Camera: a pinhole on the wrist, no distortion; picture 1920 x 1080 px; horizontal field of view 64.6 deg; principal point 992.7 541.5 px. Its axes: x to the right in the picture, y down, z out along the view. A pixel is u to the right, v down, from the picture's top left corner.
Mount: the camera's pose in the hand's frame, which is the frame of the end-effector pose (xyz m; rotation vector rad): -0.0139 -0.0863 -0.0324 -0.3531 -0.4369 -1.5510
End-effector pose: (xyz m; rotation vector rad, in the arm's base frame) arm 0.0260 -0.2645 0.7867 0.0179 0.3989 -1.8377
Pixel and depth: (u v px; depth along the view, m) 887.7 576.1 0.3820
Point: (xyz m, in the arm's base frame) 0.2007 -0.3545 1.0324
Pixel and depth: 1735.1 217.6 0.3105
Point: 0.0500 -0.2418 1.1165
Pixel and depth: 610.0 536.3 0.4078
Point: 0.2747 -0.3615 0.9998
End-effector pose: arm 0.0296 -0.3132 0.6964 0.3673 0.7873 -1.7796
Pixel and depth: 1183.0 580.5 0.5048
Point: 0.1910 -0.6070 1.0007
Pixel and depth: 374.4 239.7 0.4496
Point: 0.3764 -0.4585 0.8674
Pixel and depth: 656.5 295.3 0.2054
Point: 0.1141 -0.3653 0.8025
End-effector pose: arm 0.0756 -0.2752 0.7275 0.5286 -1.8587 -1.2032
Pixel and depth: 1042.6 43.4 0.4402
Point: -0.1037 0.0921 0.6872
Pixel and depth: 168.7 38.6 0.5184
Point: -0.0025 0.2015 0.9558
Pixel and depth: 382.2 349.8 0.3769
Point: -0.0449 -0.0004 0.8573
